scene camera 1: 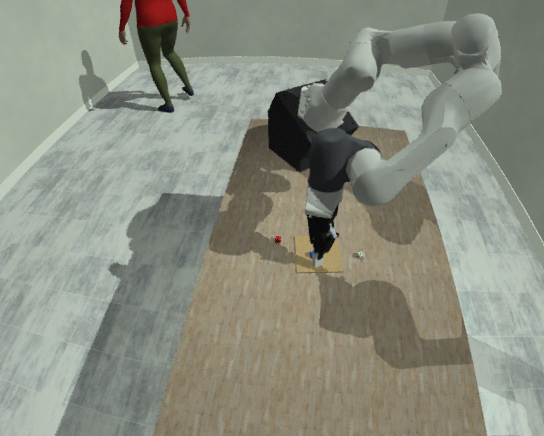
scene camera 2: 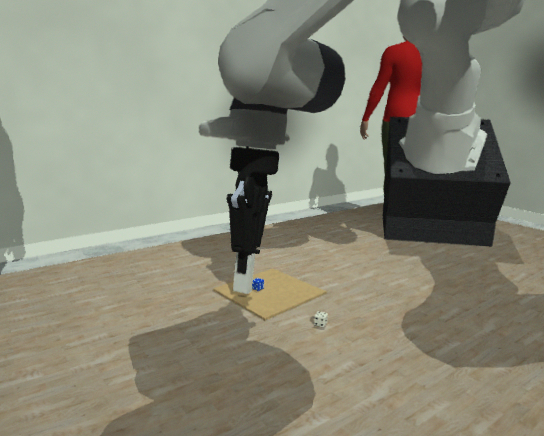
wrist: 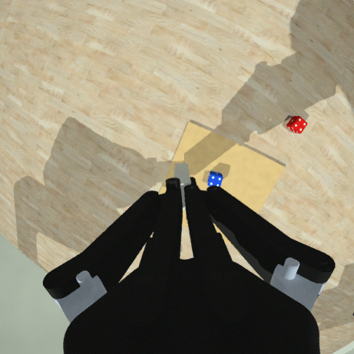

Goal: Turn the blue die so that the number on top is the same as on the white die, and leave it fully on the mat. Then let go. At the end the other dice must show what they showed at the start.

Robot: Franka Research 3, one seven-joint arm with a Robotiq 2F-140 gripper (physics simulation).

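The blue die (scene camera 1: 311, 254) (scene camera 2: 258, 284) (wrist: 215, 179) lies on the tan mat (scene camera 1: 332, 265) (scene camera 2: 295, 295) (wrist: 255, 165); its face toward the wrist camera seems to show four pips. My gripper (scene camera 1: 318, 261) (scene camera 2: 242, 290) (wrist: 181, 173) is shut with nothing between its fingers. Its pale tips point down, low over the mat beside the blue die, with a small gap in the wrist view. Whether they touch the mat I cannot tell. The white die (scene camera 1: 360, 255) (scene camera 2: 320, 319) lies off the mat; its top number is too small to tell.
The red die (scene camera 1: 278, 239) (wrist: 297, 124) lies on the wooden surface off the mat, on the side opposite the white die. The black robot base (scene camera 1: 287, 130) (scene camera 2: 440, 205) stands behind. A person in a red top (scene camera 1: 156, 12) (scene camera 2: 404, 75) stands beyond it.
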